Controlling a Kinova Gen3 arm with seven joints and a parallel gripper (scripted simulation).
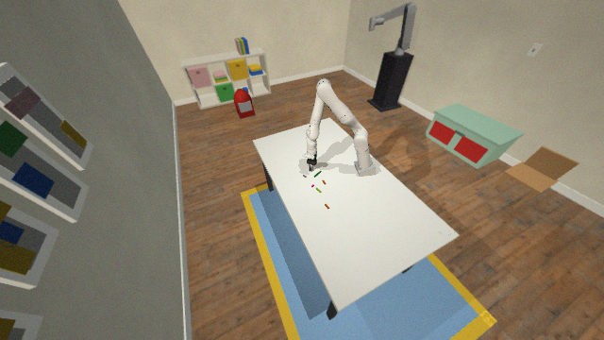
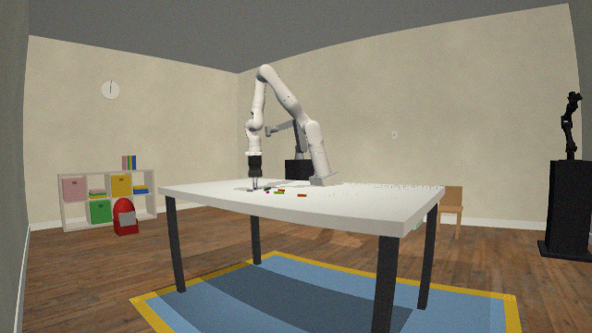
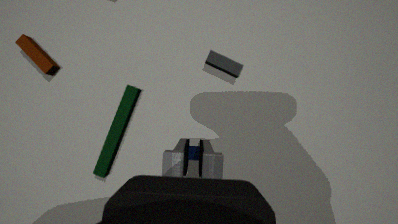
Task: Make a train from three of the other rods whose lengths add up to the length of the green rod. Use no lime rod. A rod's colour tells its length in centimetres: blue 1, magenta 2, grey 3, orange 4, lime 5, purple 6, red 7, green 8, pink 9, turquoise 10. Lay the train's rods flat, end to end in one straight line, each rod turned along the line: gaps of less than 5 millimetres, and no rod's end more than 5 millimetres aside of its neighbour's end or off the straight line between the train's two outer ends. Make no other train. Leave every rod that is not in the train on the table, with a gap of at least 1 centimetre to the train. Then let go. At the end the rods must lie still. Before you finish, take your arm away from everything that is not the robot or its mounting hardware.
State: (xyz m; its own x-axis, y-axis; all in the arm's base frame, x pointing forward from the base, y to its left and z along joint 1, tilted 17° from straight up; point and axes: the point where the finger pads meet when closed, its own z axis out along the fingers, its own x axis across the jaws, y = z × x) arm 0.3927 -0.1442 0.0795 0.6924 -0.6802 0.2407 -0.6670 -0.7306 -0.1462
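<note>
Now: the green rod 4 cm behind my hand, 6 cm to the left of it and 2 cm below it. The rest, counted from my hand: blue rod (1 cm below); grey rod (7 cm ahead, 4 cm to the left, 2 cm below); magenta rod (5 cm ahead, 16 cm to the left, 2 cm below).
</note>
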